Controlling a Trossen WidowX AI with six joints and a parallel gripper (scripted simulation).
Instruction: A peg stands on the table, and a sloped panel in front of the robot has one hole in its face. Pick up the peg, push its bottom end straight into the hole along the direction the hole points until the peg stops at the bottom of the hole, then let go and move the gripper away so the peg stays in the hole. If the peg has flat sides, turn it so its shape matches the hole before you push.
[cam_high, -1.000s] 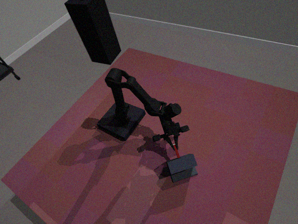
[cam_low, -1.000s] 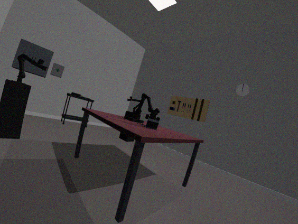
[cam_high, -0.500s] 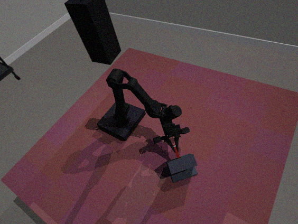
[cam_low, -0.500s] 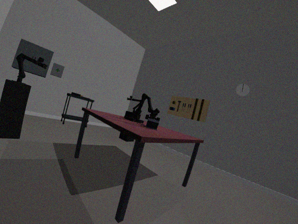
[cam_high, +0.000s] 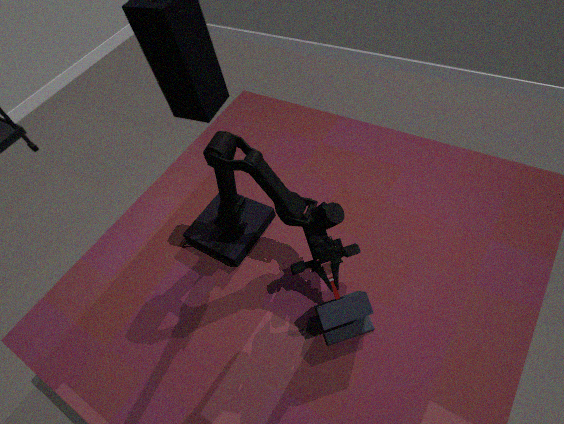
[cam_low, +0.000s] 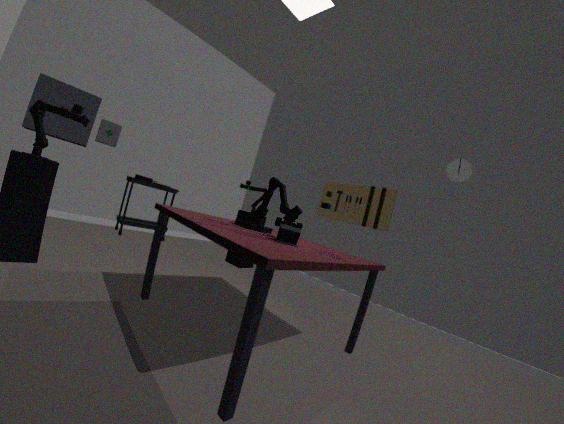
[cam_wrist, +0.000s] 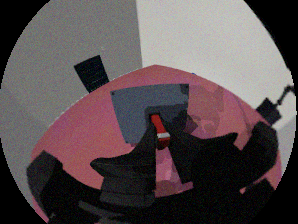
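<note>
The red peg lies 10 mm behind my gripper tip, 10 mm to the left of it and 10 mm above it. Also, from my gripper tip: sloped grey panel: 30 mm ahead, 30 mm to the right, 20 mm below.
</note>
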